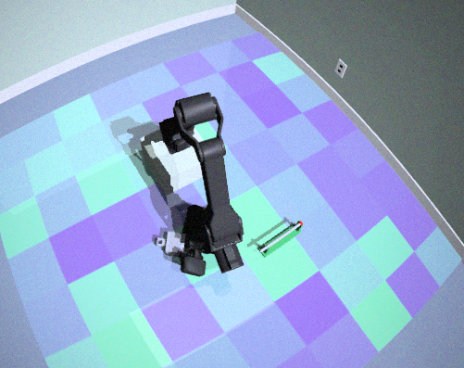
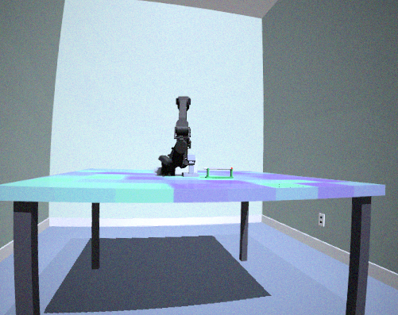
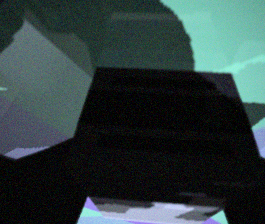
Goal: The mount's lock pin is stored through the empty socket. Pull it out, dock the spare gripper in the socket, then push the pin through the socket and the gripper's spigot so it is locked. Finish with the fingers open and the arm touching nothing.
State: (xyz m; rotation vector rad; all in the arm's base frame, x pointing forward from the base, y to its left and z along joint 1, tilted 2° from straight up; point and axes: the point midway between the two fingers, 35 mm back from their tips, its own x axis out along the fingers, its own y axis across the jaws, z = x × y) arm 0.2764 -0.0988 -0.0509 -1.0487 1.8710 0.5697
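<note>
The grey mount is 1 cm ahead of my gripper tip, 13 cm to the left of it and 5 cm above it. From my gripper tip the other things lie so: spare gripper 1 cm behind, 1 cm to the right, 2 cm above; then green rack 11 cm ahead, 26 cm to the left, 2 cm above.
</note>
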